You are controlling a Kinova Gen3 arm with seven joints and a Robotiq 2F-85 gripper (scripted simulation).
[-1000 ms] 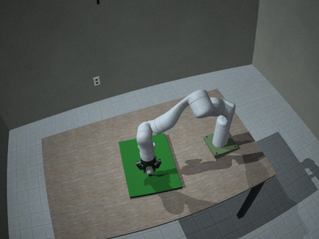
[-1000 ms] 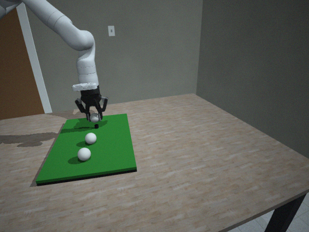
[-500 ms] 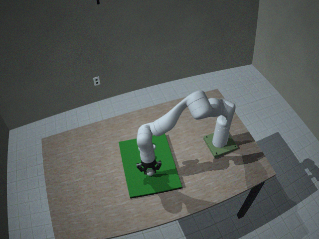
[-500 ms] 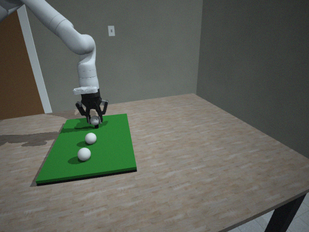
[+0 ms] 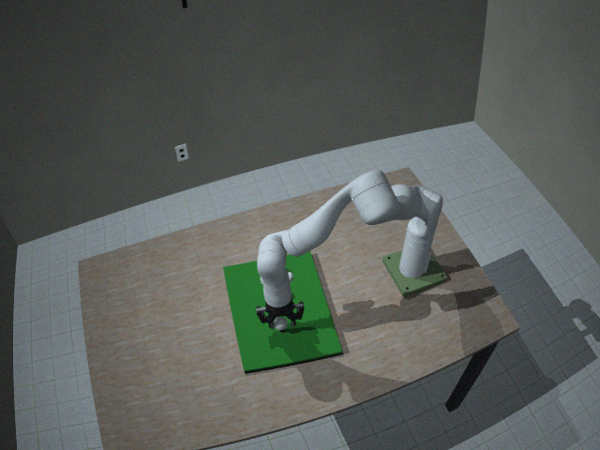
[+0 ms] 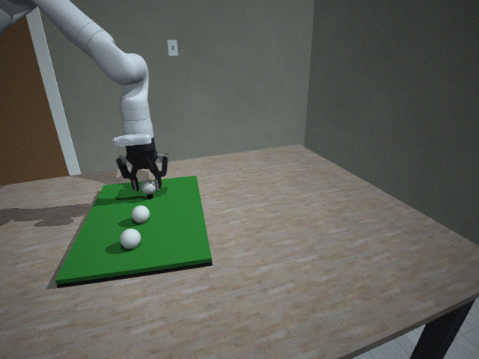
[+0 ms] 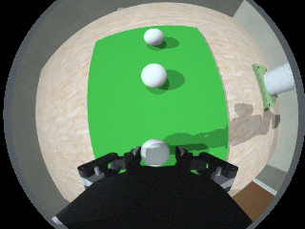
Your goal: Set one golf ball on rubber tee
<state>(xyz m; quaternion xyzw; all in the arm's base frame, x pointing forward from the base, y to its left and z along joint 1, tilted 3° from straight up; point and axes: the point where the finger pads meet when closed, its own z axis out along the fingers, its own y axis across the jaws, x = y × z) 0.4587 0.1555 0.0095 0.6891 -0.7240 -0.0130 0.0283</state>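
The white golf ball lies right at my hand. From my hand the other things lie so: green mat (5 cm below, 4 cm to the right, 1 cm ahead).
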